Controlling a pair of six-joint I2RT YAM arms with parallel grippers.
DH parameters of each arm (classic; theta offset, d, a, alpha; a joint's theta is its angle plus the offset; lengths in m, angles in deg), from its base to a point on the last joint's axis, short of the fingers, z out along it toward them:
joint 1: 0 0.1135 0.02 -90
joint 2: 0 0 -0.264 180
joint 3: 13.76 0 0.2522 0
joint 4: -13.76 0 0.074 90
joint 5: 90 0 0 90
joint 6: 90 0.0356 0 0
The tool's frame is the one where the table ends.
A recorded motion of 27 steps. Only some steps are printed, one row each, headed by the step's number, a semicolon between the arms.
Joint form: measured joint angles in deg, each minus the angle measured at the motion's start. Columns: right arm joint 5, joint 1, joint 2, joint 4, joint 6, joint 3; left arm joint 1, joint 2, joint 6, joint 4, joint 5, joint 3.
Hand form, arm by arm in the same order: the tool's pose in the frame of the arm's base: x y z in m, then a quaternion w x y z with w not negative. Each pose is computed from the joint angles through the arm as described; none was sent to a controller.
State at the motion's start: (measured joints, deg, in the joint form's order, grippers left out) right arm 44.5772 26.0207 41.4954 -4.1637 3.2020 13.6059; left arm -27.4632 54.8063 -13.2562 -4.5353 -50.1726 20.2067
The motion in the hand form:
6: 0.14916 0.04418 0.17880 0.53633 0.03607 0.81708 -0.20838; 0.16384 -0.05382 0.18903 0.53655 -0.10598 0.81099 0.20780
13: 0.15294 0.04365 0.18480 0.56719 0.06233 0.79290 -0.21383; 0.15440 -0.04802 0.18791 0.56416 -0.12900 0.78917 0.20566
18: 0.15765 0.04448 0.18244 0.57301 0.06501 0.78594 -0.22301; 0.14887 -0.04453 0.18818 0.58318 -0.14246 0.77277 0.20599
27: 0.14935 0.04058 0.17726 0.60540 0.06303 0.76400 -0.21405; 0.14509 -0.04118 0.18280 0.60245 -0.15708 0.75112 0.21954
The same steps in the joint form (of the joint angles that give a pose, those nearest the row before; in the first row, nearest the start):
6: 1.31 -0.06 0.13 3.14 -0.17 0.00; 0.00 -5.55 0.31 2.23 -1.18 -1.40
13: 3.67 -0.48 0.55 9.77 -1.42 -0.63; 0.00 -10.34 0.94 5.53 -3.28 -4.66
18: 4.52 -0.81 3.17 14.64 -2.86 -1.29; 0.00 -13.49 2.12 8.15 -4.76 -6.64
27: 3.67 -0.94 -0.74 21.83 -6.45 -5.79; 0.11 -14.89 4.87 14.80 -7.52 -9.97

